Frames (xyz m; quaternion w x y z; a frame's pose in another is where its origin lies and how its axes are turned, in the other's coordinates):
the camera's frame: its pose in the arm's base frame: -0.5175 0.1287 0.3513 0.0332 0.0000 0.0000 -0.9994
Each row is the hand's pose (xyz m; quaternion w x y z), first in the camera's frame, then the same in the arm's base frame.
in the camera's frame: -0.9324 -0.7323 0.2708 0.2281 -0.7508 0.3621 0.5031
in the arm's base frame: 0.3642 0.9213 0.6221 0.5104 0.3370 0.7624 -0.2113
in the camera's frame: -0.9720 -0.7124 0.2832 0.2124 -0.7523 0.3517 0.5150
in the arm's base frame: 0.4051 0.9040 0.6345 0.5218 0.3265 0.7636 -0.1952
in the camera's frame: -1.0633 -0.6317 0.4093 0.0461 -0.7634 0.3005 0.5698
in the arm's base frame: 0.5015 0.8296 0.7606 0.5711 0.2750 0.7730 -0.0272
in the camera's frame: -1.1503 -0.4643 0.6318 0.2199 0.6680 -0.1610 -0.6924
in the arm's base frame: 0.5994 0.6683 0.9831 0.6847 0.1387 0.6730 0.2428
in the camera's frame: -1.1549 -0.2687 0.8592 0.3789 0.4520 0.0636 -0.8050
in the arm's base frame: 0.6170 0.4735 1.2105 0.7920 -0.0786 0.4497 0.4054
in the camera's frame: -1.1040 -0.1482 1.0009 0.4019 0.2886 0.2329 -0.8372
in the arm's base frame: 0.5742 0.3498 1.3522 0.8234 -0.2424 0.2807 0.4295
